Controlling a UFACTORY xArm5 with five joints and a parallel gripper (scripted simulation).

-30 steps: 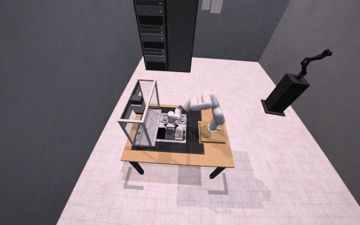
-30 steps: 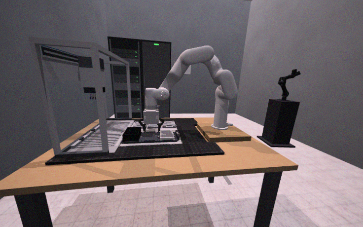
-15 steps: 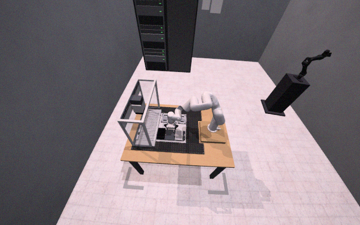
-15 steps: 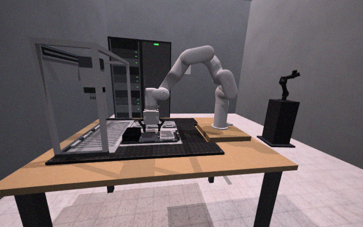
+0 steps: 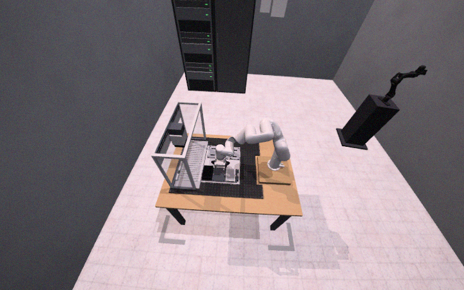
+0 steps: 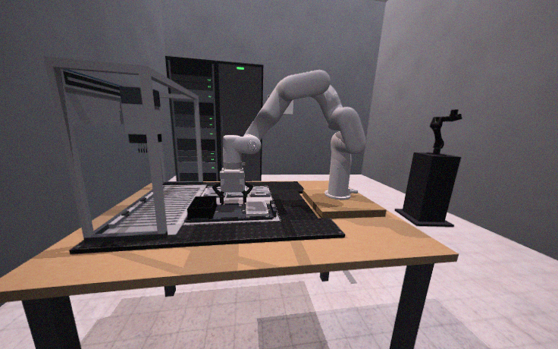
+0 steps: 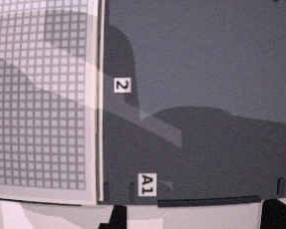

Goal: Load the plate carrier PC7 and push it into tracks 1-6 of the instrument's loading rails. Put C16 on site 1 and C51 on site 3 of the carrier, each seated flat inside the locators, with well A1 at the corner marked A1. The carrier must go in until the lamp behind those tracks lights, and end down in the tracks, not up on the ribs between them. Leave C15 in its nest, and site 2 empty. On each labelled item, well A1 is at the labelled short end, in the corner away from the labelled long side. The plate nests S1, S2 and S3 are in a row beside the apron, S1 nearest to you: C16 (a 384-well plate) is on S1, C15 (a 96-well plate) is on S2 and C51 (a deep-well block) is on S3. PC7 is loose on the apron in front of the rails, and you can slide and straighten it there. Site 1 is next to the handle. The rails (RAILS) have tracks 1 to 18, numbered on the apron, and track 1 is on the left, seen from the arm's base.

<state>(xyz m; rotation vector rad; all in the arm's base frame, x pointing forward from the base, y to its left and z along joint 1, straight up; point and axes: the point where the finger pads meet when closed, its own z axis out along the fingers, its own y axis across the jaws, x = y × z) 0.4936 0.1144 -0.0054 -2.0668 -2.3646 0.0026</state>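
My gripper is now 8 cm to the right of the grey plate carrier PC7 and 1 cm past it. Also, from my hand: post: 26 cm to the left, 23 cm above, 17 cm ahead; 96-well plate C15: 17 cm to the right, 1 cm ahead.
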